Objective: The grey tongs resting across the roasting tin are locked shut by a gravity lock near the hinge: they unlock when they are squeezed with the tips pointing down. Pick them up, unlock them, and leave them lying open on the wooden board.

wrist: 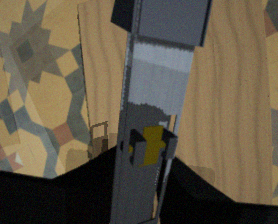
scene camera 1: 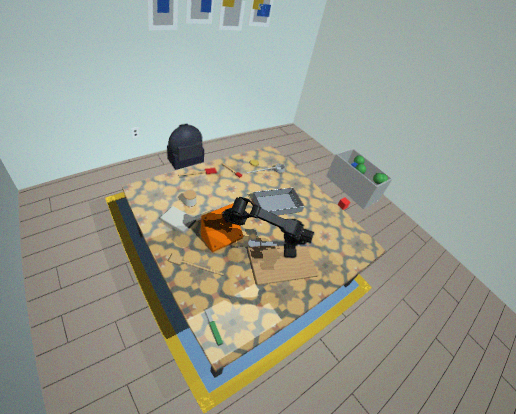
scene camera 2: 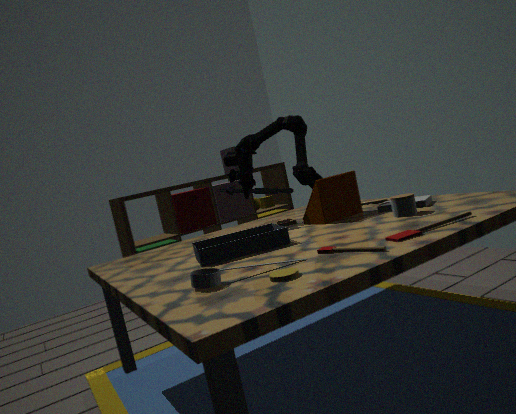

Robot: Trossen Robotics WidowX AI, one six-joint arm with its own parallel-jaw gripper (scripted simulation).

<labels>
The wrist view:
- my gripper: 142,151
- wooden board: 220,134
</labels>
